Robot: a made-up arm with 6 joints.
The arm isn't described. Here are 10 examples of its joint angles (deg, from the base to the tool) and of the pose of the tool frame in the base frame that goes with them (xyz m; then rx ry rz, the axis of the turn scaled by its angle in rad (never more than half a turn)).
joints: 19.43 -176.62 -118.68 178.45 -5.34 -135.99
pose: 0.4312 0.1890 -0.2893 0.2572 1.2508 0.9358
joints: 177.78 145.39 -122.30 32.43 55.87 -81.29
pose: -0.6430 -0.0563 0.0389 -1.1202 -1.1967 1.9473
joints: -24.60 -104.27 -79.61 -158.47 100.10 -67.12
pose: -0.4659 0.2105 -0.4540 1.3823 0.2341 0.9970
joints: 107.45 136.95 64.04 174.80 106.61 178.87
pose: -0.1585 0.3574 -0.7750 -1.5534 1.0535 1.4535
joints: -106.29 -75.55 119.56 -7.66 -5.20 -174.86
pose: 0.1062 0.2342 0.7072 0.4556 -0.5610 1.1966
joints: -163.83 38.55 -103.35 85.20 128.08 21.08
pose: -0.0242 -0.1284 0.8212 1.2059 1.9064 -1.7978
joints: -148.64 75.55 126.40 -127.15 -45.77 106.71
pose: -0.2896 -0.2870 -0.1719 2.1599 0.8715 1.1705
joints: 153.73 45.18 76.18 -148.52 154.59 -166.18
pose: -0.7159 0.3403 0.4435 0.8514 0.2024 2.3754
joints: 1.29 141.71 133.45 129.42 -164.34 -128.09
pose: 0.0553 0.0146 -0.3293 1.3589 0.8953 1.2700
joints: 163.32 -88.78 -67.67 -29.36 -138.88 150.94
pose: 0.7000 -0.2813 -0.2182 0.1985 -1.0746 -0.1830
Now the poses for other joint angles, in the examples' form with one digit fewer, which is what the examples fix.
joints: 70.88 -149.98 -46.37 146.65 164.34 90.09
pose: -0.115 -0.178 -0.765 -0.015 -0.158 0.228
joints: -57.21 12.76 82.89 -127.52 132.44 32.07
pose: 0.266 -0.461 0.785 -1.250 -0.228 2.039
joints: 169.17 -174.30 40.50 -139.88 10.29 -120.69
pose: 0.444 -0.108 -0.912 -1.505 2.053 -0.533
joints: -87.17 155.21 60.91 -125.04 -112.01 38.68
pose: 0.113 0.020 -0.762 0.492 0.883 1.527
